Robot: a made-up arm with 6 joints.
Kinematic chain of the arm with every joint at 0, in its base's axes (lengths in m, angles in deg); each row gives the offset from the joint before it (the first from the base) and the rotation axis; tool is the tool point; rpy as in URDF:
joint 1: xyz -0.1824 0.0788 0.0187 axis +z
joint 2: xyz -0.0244 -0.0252 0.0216 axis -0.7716 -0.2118 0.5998
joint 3: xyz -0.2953 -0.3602 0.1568 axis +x
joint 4: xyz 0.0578 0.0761 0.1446 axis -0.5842 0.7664 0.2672
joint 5: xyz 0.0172 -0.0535 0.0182 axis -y
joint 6: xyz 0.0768 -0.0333 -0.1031 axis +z
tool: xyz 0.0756 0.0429 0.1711 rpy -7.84 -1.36 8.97
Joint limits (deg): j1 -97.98..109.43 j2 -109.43..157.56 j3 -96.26..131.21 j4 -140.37..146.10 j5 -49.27..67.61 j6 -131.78..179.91
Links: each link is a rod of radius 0.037 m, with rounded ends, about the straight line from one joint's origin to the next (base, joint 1, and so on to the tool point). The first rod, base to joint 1, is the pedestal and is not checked.
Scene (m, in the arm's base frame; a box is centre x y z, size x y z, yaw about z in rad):
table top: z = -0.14
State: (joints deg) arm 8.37 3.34 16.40 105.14 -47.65 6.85
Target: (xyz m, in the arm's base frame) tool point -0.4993 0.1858 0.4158
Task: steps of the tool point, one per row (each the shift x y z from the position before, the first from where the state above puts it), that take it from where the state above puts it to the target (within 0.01 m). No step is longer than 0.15 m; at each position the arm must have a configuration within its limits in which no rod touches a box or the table.
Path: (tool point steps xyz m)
1: -0.0812 0.0507 0.0316
2: -0.0668 0.0681 0.0315
3: -0.0482 0.0817 0.0309
4: -0.0263 0.0899 0.0301
5: -0.0027 0.0922 0.0287
6: 0.0207 0.0881 0.0270
7: 0.0423 0.0777 0.0249

